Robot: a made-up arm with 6 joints. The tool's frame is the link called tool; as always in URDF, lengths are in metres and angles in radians. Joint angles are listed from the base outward.
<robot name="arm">
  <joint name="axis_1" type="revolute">
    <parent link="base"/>
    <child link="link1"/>
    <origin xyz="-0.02 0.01 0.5"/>
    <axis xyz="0 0 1"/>
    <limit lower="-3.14" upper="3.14"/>
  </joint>
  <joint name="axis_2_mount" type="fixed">
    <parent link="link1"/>
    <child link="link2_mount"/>
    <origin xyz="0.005 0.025 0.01"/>
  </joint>
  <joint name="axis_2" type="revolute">
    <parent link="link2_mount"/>
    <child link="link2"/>
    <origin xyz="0.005 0.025 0.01" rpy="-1.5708 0 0"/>
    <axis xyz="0 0 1"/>
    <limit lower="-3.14" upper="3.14"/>
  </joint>
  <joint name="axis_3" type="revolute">
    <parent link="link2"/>
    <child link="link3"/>
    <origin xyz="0 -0.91 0.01"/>
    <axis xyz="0 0 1"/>
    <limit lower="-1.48" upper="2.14"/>
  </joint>
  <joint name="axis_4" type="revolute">
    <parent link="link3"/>
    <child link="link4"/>
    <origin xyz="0.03 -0.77 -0.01" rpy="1.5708 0 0"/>
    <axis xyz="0 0 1"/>
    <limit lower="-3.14" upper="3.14"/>
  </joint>
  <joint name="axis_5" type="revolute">
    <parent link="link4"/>
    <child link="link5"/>
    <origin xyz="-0.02 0 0" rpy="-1.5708 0 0"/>
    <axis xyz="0 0 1"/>
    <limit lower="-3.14" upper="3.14"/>
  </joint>
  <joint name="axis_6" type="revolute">
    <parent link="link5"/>
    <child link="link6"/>
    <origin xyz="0.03 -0.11 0.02" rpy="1.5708 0 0"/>
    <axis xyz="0 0 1"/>
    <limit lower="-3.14" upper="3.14"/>
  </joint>
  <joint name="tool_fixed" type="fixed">
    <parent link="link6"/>
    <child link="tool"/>
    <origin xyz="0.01 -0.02 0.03"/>
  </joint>
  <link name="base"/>
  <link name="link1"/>
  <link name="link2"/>
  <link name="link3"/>
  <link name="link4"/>
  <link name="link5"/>
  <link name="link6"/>
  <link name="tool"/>
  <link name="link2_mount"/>
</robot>
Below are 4 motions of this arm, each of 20 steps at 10 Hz.
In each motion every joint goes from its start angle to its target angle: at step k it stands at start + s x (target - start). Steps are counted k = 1, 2, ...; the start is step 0. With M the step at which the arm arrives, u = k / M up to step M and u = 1 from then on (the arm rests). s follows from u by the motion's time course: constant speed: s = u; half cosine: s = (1 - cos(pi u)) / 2; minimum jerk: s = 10 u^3 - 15 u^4 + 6 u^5.
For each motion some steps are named. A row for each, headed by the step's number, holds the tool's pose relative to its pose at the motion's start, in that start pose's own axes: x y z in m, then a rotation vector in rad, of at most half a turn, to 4 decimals.
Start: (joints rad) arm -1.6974 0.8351 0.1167 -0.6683 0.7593 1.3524
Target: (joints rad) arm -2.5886 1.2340 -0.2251 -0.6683 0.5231 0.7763
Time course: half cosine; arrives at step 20
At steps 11, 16, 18, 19, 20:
11: -0.4222 -0.6240 0.2780 0.3044 -0.3392 -0.3527
16: -0.6911 -1.0235 0.2371 0.5314 -0.4804 -0.5565
18: -0.7476 -1.1102 0.2078 0.5858 -0.5056 -0.6003
19: -0.7620 -1.1324 0.1991 0.6001 -0.5117 -0.6116
20: -0.7668 -1.1398 0.1961 0.6050 -0.5137 -0.6154

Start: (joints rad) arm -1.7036 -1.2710 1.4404 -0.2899 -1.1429 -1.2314
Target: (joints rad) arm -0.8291 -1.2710 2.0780 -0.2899 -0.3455 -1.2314
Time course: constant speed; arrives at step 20
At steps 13, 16, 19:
13: 0.1764 0.1538 -0.4437 -0.7082 0.4790 0.5976
16: 0.1494 0.1737 -0.5442 -0.8686 0.5140 0.7733
19: 0.1046 0.1803 -0.6368 -1.0243 0.5139 0.9567

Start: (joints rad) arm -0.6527 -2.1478 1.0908 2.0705 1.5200 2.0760
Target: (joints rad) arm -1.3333 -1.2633 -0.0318 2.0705 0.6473 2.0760
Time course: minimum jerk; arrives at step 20
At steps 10, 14, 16, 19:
10: -0.3036 0.4113 0.3785 -0.1716 -0.0821 0.0019
14: -0.6659 0.5841 0.5484 -0.2696 -0.1247 -0.0193
16: -0.7936 0.6166 0.5781 -0.2973 -0.1356 -0.0280
19: -0.8640 0.6298 0.5890 -0.3117 -0.1409 -0.0330

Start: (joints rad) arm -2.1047 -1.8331 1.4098 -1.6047 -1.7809 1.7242
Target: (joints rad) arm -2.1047 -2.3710 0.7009 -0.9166 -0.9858 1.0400
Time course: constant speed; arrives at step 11
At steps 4, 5, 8, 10, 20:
4: -0.3854 0.2692 0.0215 0.2378 -0.2259 -0.7155
5: -0.4657 0.3674 0.0305 0.2854 -0.2935 -0.8820
8: -0.6423 0.7193 0.0661 0.3998 -0.5264 -1.3376
10: -0.6957 0.9860 0.0966 0.4512 -0.7068 -1.5961
20: -0.7014 1.1238 0.1134 0.4690 -0.8037 -1.7093

